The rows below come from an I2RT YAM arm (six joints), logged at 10 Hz.
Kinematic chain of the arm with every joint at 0, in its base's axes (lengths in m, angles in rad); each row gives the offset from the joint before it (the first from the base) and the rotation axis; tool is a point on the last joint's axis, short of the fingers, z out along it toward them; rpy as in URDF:
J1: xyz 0 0 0.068 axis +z
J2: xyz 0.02 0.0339 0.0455 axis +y
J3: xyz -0.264 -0.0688 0 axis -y
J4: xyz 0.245 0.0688 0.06 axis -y
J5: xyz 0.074 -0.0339 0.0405 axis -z
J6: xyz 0.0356 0 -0.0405 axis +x
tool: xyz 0 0 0 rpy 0 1.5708 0
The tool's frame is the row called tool.
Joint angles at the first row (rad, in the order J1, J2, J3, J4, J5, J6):
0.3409 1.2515 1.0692 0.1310 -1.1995 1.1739
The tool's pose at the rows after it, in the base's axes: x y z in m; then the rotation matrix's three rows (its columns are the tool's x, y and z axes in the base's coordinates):
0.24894 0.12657 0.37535; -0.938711 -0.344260 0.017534; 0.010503 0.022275 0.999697; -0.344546 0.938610 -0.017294
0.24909 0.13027 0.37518; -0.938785 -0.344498 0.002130; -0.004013 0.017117 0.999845; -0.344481 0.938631 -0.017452
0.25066 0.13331 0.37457; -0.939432 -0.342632 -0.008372; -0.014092 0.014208 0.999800; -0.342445 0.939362 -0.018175
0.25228 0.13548 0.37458; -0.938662 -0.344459 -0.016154; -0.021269 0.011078 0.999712; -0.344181 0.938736 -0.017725
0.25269 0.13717 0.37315; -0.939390 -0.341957 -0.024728; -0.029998 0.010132 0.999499; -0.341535 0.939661 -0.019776
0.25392 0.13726 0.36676; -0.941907 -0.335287 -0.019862; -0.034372 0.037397 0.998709; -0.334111 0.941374 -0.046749
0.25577 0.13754 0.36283; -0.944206 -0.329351 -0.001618; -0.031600 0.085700 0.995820; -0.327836 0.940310 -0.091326
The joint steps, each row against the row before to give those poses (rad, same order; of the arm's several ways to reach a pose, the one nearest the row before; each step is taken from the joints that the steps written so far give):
0.0103 0.0064 0.0074 0.0024 -0.0022 0.0004
0.0121 0.0076 0.0047 0.0020 -0.0032 -0.0008
0.0080 0.0113 0.0062 0.0027 -0.0025 -0.0001
0.0049 0.0099 0.0067 0.0042 -0.0029 -0.0011
0.0048 0.0050 0.0000 -0.0014 -0.0037 -0.0032
-0.0010 0.0061 0.0048 -0.0742 0.0062 -0.0629
-0.0003 0.0119 0.0315 -0.1310 0.0255 -0.0969

